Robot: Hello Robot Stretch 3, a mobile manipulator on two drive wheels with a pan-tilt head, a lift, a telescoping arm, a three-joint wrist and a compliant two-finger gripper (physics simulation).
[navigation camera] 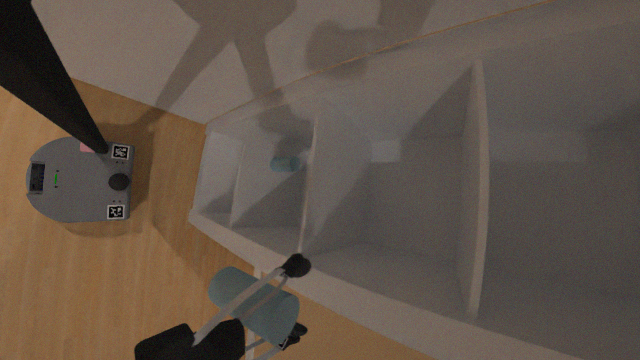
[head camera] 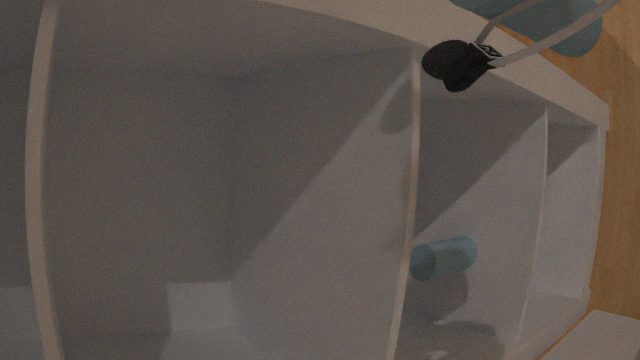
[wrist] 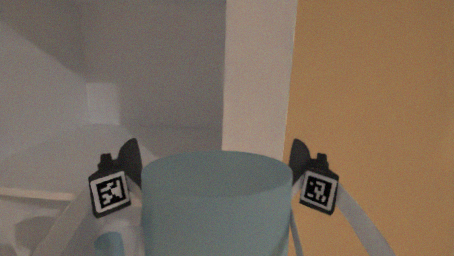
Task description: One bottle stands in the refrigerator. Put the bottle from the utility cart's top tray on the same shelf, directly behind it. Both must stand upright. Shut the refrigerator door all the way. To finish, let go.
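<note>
My gripper is shut on a blue-green bottle, which looks upright. They are at the front edge of the refrigerator's side wall. One fingertip overlaps that wall in the head view. The refrigerator is open. Another blue-green bottle stands upright inside on a low shelf. The door stands open. The held bottle's lower end is cut off in the wrist view. The utility cart does not show.
A shelf board lies above the standing bottle, and a higher board shows beyond it. My base is on the wood floor in front of the opening. A tan wall is beside the refrigerator.
</note>
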